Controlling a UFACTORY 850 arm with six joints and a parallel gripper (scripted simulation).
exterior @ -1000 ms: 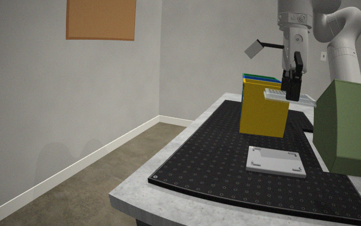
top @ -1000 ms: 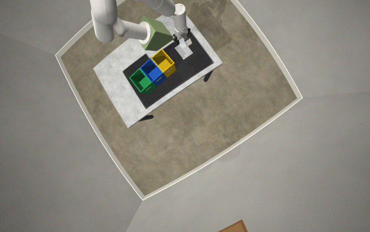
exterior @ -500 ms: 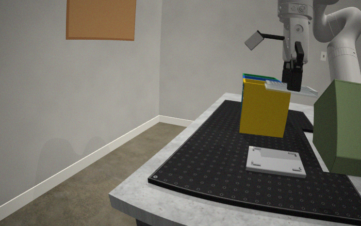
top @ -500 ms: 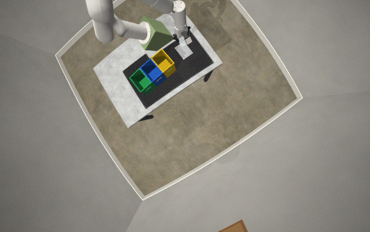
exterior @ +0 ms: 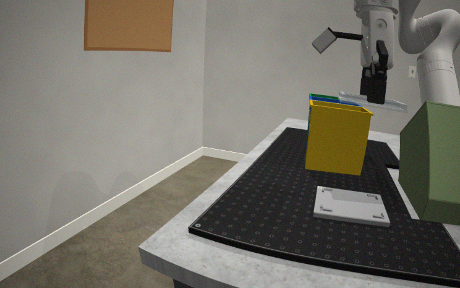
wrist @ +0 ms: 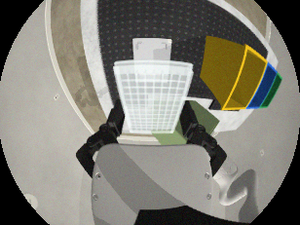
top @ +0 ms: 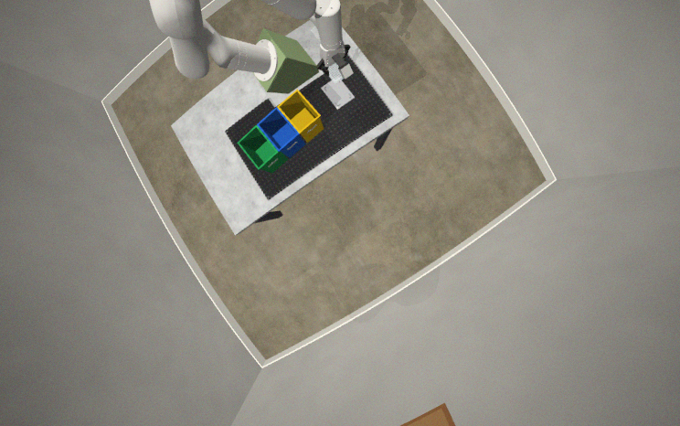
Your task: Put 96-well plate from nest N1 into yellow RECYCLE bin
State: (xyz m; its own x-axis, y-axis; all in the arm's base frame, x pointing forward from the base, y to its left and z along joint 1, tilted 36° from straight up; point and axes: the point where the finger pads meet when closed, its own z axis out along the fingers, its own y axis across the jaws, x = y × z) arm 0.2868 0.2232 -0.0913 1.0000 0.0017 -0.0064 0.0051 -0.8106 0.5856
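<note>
Right now my hand is 250 mm to the left of the yellow bin, 150 mm above it and 40 mm short of it. The rest, counted from my hand: blue bin 380 mm to the right, 150 mm below, 50 mm ahead; then grey plate nest 230 mm below; then 96-well plate 10 mm below.
</note>
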